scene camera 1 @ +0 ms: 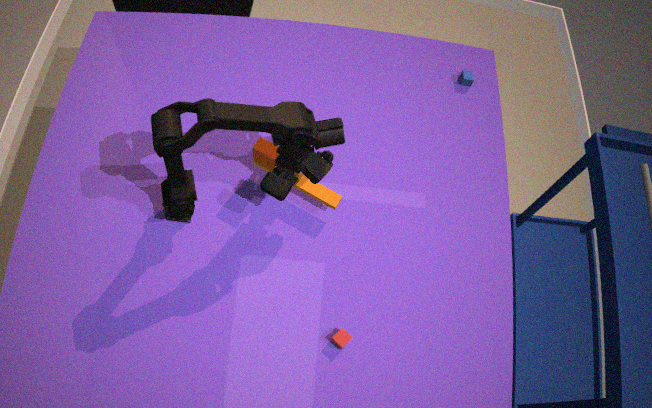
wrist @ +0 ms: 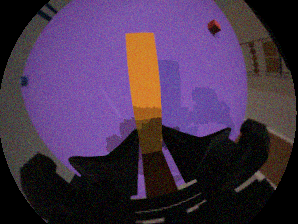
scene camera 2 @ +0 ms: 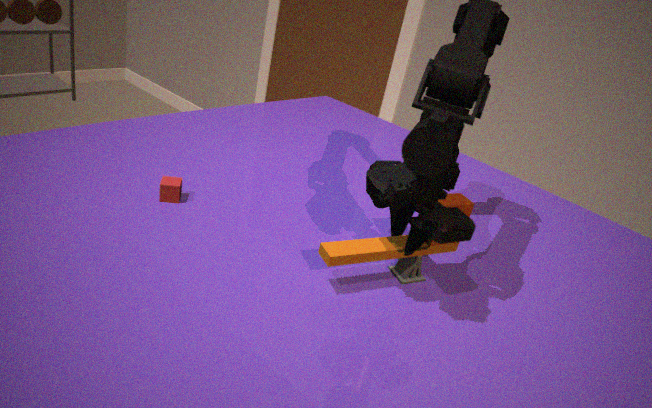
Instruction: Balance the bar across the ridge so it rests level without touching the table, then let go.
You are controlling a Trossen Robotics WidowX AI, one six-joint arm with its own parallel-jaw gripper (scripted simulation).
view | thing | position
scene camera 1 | my gripper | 291, 177
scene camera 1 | orange bar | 317, 191
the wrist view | my gripper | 149, 129
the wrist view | orange bar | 144, 79
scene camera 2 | my gripper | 400, 247
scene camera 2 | orange bar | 337, 253
